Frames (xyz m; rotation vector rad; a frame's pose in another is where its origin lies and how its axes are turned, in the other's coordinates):
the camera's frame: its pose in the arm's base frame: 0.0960 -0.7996 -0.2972 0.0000 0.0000 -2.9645
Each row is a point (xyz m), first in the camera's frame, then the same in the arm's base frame.
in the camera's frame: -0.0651 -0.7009 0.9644
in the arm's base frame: 0.0366 -0.0982 0.6672
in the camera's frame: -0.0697 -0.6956 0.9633
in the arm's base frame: 0.0421 -0.1026 0.6661
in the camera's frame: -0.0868 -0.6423 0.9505
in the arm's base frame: 0.0683 -0.1521 0.6533
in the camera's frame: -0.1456 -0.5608 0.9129
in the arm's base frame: 0.1405 -0.2219 0.6157
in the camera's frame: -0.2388 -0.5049 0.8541
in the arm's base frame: 0.2421 -0.2605 0.5569
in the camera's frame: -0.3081 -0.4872 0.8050
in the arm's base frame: 0.3135 -0.2657 0.5078
